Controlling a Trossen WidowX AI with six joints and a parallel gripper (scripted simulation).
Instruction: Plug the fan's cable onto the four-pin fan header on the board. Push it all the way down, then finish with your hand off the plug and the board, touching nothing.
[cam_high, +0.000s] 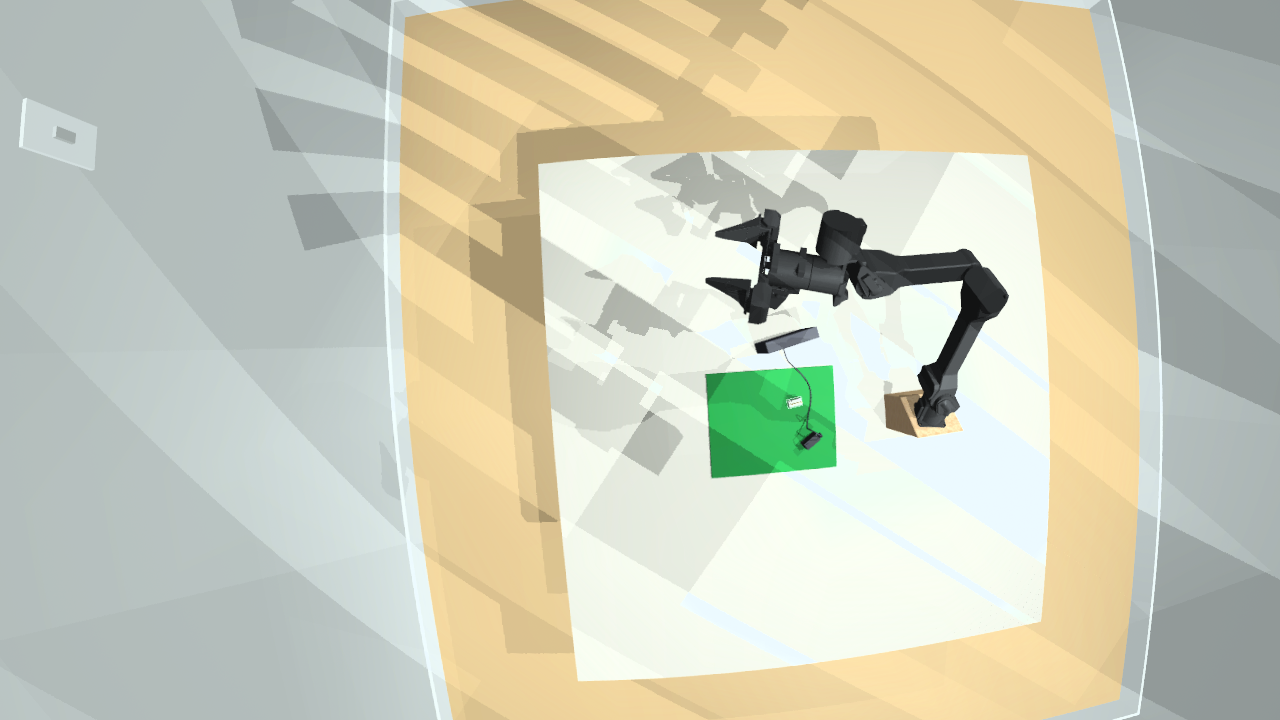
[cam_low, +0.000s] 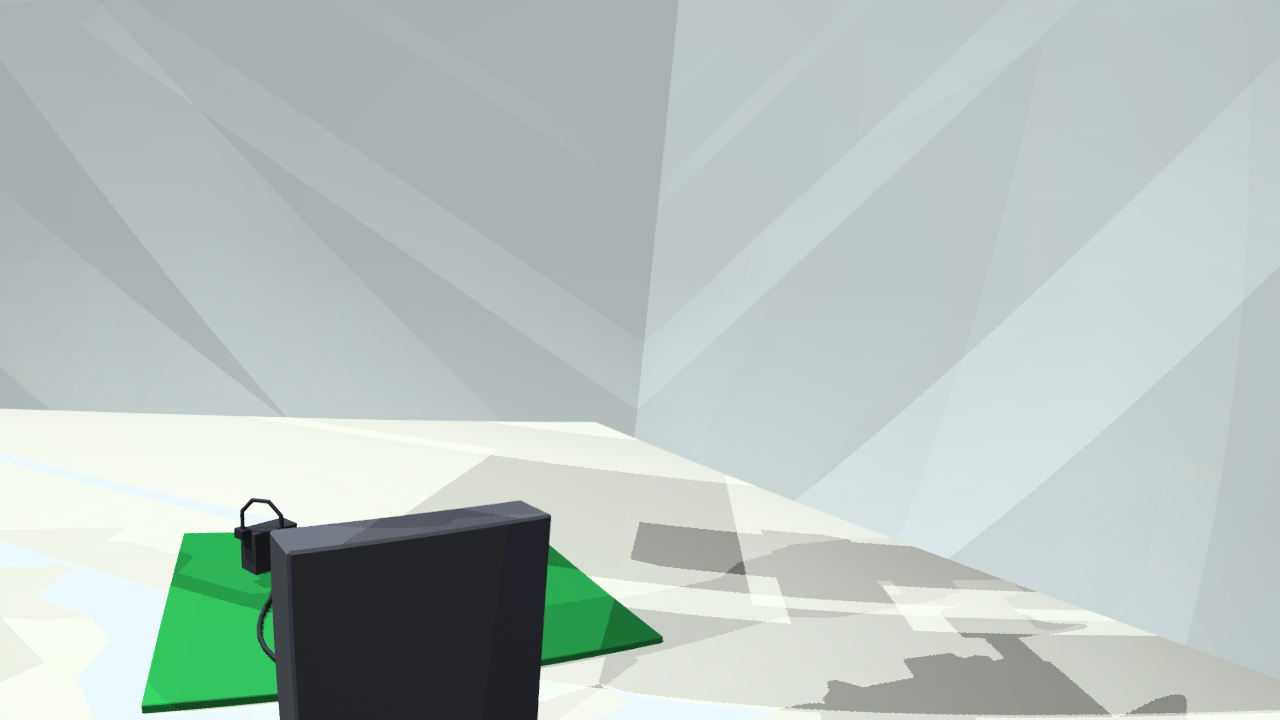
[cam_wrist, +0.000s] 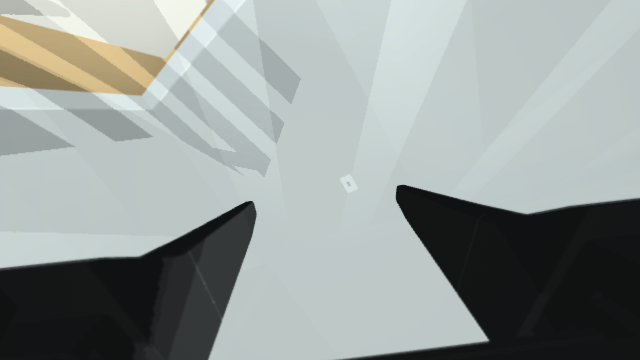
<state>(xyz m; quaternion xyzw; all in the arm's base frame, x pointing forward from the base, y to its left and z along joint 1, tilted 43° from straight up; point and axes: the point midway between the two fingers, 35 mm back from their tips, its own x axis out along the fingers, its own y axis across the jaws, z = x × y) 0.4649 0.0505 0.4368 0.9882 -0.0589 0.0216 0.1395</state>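
My gripper tip is now 390 mm above the black plug, 340 mm to the right of it and 300 mm past it. Round my gripper tip: black fan 350 mm below, 220 mm behind, 120 mm to the left; green board 430 mm below, 300 mm to the left, 210 mm behind; white four-pin header 410 mm below, 260 mm behind, 250 mm to the left.
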